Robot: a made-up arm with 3 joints. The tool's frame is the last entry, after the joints. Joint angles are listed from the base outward. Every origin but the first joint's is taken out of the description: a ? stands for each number. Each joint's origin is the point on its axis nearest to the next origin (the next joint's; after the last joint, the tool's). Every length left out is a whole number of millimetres.
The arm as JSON. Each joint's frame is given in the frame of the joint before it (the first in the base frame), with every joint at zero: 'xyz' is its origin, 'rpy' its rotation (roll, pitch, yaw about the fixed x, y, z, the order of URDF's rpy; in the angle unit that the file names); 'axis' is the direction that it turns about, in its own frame. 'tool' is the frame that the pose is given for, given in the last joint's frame.
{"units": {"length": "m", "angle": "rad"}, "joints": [
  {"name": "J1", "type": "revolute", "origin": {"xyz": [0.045, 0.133, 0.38], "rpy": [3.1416, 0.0, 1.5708]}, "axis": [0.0, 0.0, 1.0]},
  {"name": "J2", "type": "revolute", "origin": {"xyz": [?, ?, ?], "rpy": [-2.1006, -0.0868, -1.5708]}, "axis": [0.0, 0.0, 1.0]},
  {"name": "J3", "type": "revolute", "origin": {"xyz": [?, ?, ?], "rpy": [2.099, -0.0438, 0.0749]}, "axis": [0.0, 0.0, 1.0]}
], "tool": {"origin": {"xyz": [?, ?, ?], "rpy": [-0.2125, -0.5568, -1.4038]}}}
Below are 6 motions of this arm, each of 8 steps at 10 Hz.
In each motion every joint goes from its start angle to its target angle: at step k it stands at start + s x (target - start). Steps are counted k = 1, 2, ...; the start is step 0. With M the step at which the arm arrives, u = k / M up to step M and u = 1 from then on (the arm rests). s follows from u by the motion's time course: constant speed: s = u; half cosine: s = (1 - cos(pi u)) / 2; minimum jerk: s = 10 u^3 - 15 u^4 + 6 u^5.
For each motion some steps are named. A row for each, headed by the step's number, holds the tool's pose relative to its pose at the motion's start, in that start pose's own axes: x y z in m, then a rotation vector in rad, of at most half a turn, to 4 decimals.
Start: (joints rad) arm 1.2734 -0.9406 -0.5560
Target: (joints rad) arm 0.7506 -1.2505 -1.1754
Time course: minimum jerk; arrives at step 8
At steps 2, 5, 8:
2: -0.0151 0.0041 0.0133 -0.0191 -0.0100 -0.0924
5: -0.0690 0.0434 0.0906 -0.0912 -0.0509 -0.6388
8: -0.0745 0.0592 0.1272 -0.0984 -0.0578 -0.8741

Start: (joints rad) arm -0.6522 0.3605 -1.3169
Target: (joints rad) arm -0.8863 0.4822 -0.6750
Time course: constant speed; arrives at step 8
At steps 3, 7, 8:
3: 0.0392 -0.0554 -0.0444 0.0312 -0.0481 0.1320
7: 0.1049 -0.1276 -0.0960 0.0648 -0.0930 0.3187
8: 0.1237 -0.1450 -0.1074 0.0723 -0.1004 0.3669

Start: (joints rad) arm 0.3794 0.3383 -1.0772
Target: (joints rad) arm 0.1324 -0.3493 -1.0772
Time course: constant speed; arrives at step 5
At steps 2, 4, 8:
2: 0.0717 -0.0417 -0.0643 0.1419 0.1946 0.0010
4: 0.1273 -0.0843 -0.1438 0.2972 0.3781 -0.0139
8: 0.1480 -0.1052 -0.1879 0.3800 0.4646 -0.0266

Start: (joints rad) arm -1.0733 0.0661 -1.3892
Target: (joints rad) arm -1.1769 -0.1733 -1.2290
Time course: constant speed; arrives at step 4
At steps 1, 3, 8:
1: 0.0264 -0.0194 -0.0148 0.0406 0.0408 0.0363
3: 0.0775 -0.0577 -0.0509 0.1297 0.1194 0.1029
8: 0.1019 -0.0764 -0.0722 0.1779 0.1569 0.1332

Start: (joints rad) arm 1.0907 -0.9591 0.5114
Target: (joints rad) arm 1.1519 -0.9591 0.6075
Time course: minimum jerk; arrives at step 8
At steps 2, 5, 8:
2: 0.0030 -0.0045 -0.0054 0.0108 0.0004 0.0104
5: 0.0216 -0.0299 -0.0396 0.0763 0.0018 0.0722
8: 0.0302 -0.0404 -0.0554 0.1055 0.0020 0.0993

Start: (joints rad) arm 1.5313 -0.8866 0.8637
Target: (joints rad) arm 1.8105 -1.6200 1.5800
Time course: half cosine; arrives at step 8
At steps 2, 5, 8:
2: -0.0026 -0.0685 -0.1000 0.1569 -0.1028 0.1035
5: 0.0891 -0.1753 -0.5291 0.6798 -0.5572 0.4697
8: 0.1993 -0.1275 -0.7518 0.9195 -0.8694 0.6555

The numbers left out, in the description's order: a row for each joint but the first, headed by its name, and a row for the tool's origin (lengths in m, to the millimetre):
J2: -0.589 -0.055 0.0
J3: -0.155 -0.168 0.0
tool: -0.187 0.349 0.0

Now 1 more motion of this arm.
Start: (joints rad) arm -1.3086 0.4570 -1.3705
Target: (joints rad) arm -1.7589 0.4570 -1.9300
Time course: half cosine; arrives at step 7
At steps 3, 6, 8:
3: 0.0337 0.1346 -0.0208 -0.2566 0.0731 -0.2776
6: 0.1432 0.3089 -0.1262 -0.6328 0.1528 -0.6796
8: 0.1558 0.3213 -0.1397 -0.6662 0.1583 -0.7151

